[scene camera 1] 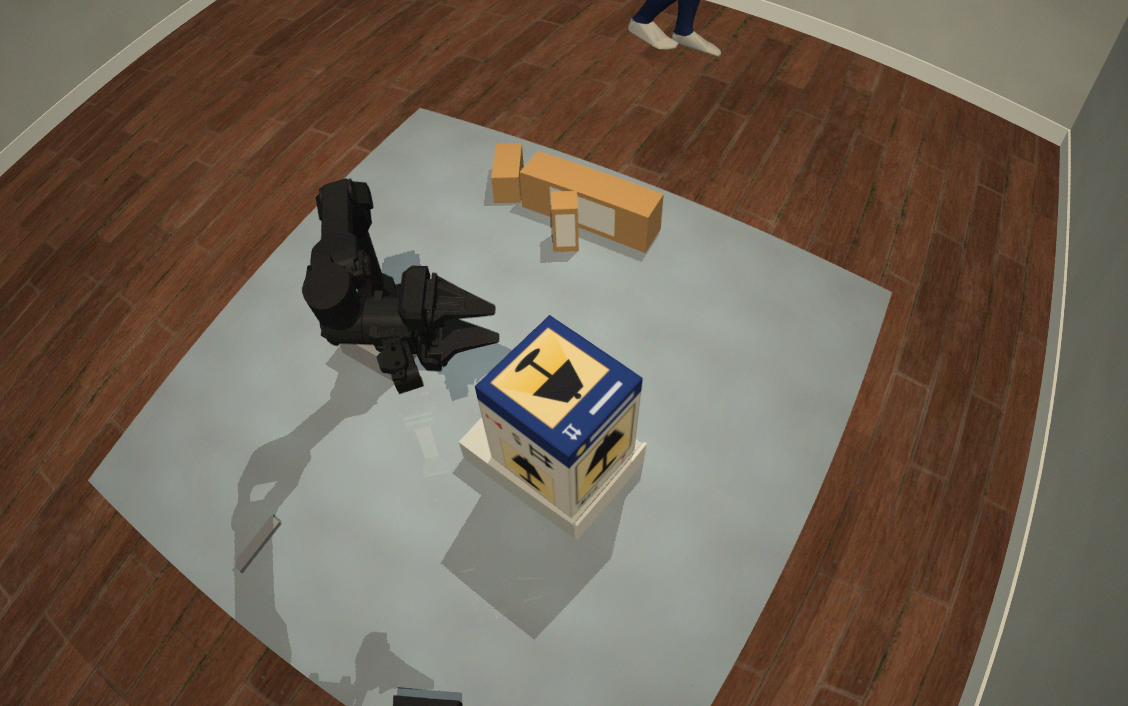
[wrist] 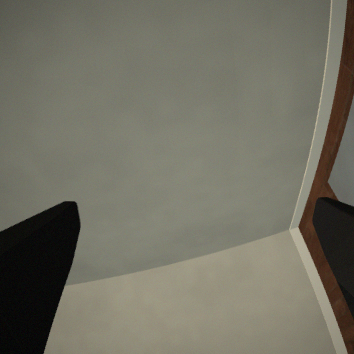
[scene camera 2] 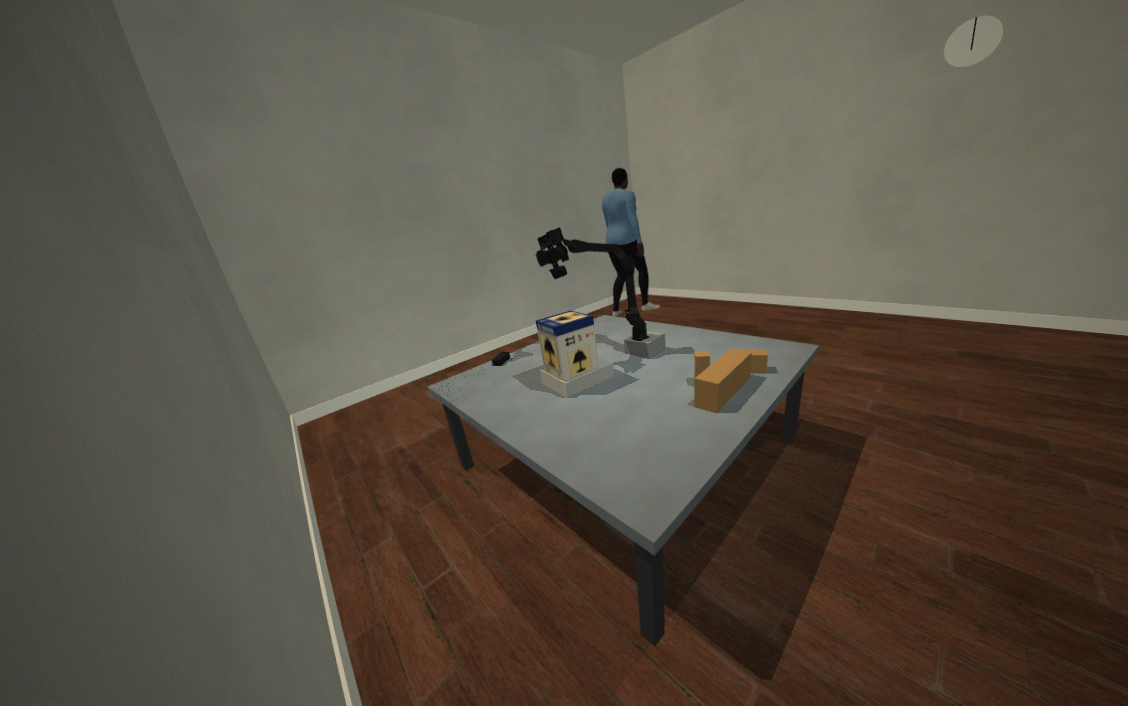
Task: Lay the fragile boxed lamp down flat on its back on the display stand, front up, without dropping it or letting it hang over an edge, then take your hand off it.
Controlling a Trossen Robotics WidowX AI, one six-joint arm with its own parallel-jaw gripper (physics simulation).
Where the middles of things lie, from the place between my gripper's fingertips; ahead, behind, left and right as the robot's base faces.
Labels:
The display stand (scene camera 1: 474, 445) is 480 mm below my hand, 90 mm to the left of it and 20 mm behind it. Also, from my hand: grey bar (scene camera 1: 269, 528): 510 mm below, 410 mm to the right, 310 mm behind.

